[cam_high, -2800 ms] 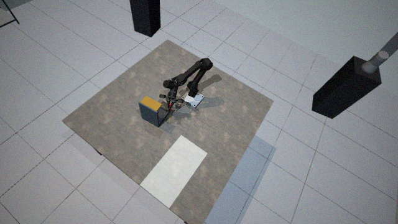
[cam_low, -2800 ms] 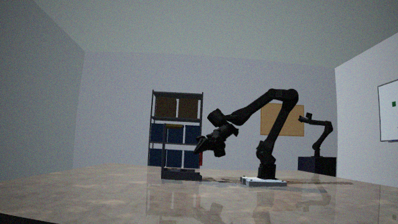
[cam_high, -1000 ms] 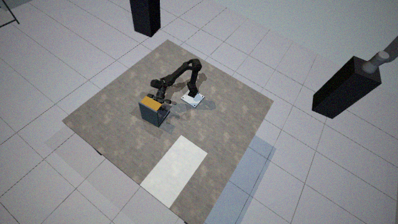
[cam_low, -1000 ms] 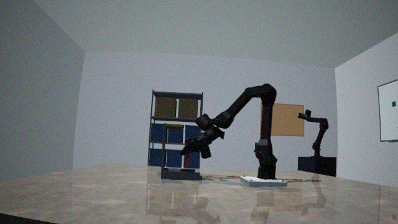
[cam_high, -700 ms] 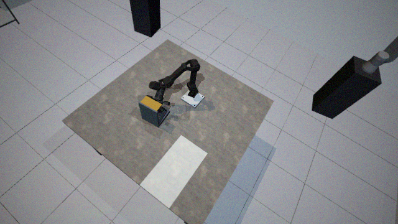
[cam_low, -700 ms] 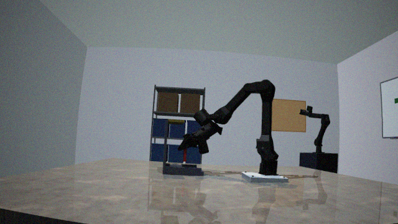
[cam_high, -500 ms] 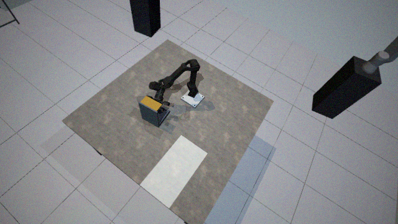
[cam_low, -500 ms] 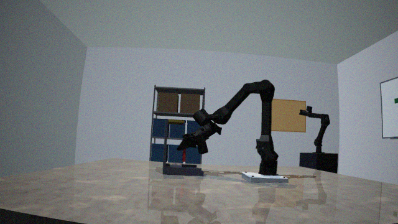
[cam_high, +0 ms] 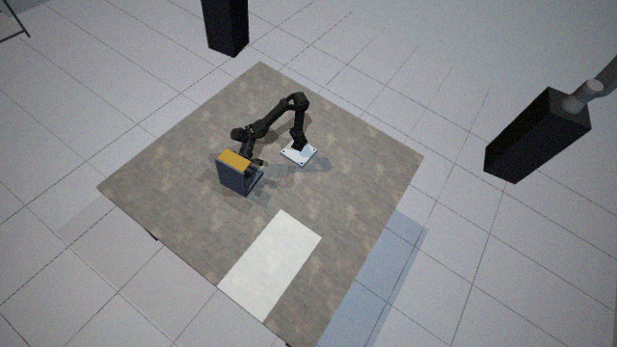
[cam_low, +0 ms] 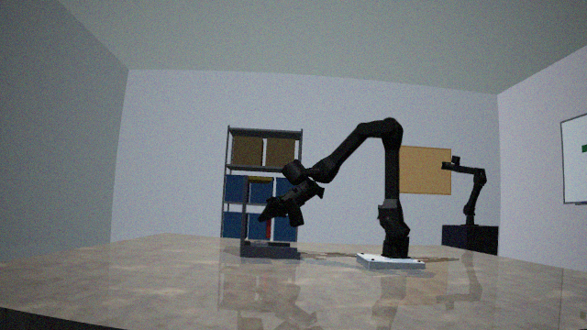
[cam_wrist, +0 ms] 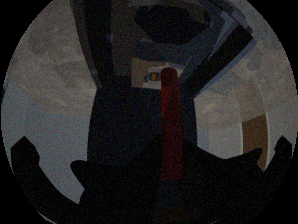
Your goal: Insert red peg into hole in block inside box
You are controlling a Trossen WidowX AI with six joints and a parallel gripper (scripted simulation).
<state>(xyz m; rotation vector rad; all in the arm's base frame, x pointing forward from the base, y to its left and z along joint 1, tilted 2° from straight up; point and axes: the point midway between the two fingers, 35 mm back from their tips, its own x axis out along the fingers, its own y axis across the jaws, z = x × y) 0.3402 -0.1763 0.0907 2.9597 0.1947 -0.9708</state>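
Now: gripper tip 12 cm below the orange roof, 1 cm to the left of it and 1 cm short of it. From my gripper tip the other things lie so: red peg (3 cm behind, 1 cm below).
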